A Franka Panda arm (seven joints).
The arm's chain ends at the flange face. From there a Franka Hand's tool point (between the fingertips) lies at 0.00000 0.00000 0.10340 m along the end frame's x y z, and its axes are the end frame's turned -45 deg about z.
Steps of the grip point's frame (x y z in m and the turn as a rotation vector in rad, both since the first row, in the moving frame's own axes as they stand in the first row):
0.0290 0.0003 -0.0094 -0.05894 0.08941 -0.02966
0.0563 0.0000 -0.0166 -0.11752 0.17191 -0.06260
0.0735 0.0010 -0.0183 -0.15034 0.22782 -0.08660
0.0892 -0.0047 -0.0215 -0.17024 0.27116 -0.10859
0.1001 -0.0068 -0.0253 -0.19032 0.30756 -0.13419
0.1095 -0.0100 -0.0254 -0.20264 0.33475 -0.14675
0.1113 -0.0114 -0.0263 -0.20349 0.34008 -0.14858
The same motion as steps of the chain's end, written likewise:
0.0099 -0.0179 -0.0088 0.02155 0.10490 -0.02966
0.0189 -0.0352 -0.0144 0.03846 0.20466 -0.06260
0.0257 -0.0445 -0.0145 0.05479 0.26740 -0.08660
0.0285 -0.0574 -0.0163 0.07136 0.31212 -0.10859
0.0310 -0.0648 -0.0186 0.08290 0.35205 -0.13419
0.0329 -0.0723 -0.0176 0.09342 0.37999 -0.14675
0.0328 -0.0742 -0.0183 0.09658 0.38436 -0.14858

